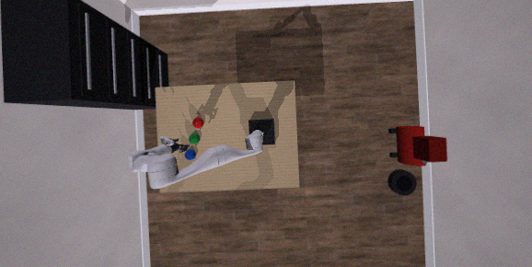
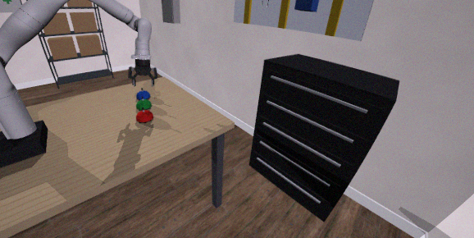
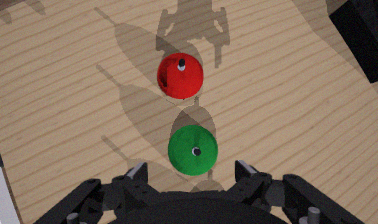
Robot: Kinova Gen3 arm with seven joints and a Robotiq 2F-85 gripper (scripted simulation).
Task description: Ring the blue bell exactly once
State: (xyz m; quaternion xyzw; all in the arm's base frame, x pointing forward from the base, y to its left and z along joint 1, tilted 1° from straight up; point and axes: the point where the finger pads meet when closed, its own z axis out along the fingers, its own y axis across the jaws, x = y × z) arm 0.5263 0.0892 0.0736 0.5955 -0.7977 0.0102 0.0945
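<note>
Now: hand 120 mm to the right of the blue bell and 90 mm above it. Round my hand: red bell (40 mm behind, 140 mm to the right, 90 mm below); green bell (20 mm behind, 10 mm to the right, 90 mm below).
</note>
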